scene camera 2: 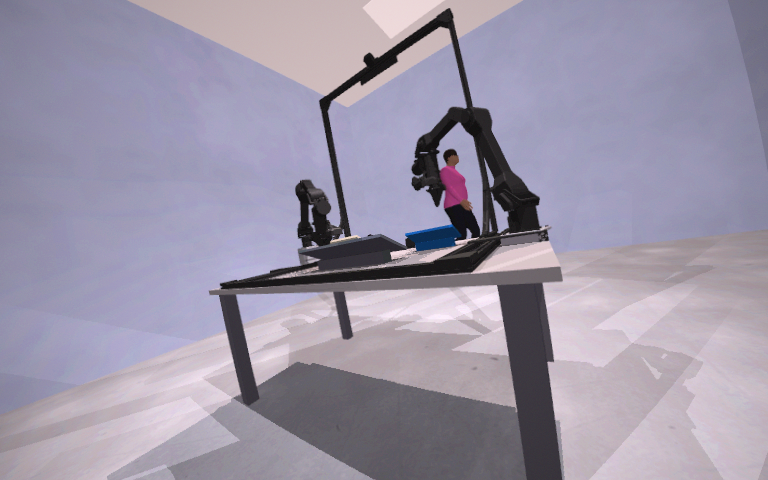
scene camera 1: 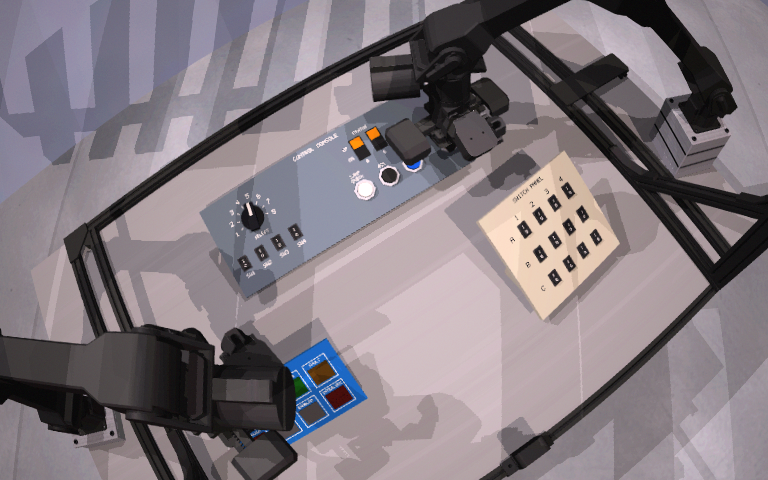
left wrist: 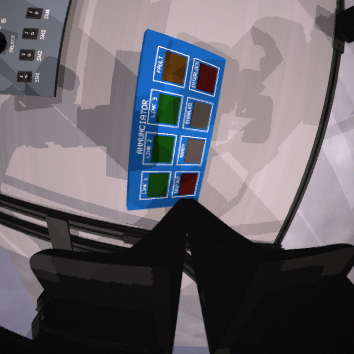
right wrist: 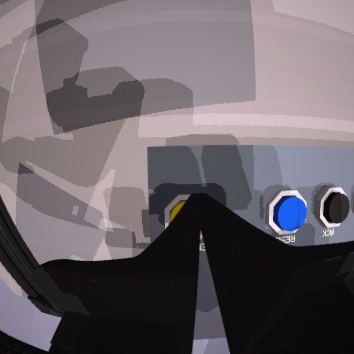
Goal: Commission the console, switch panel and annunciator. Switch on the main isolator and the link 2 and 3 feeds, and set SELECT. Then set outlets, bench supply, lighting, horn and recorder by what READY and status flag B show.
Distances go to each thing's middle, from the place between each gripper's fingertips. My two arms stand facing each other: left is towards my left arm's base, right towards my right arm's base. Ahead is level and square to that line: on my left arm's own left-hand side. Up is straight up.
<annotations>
The blue button (right wrist: 289, 212) lies 28 cm ahead of my left hand, 34 cm to the right of it and 10 cm below it.
My right hand is 6 cm to the right of the blue button.
</annotations>
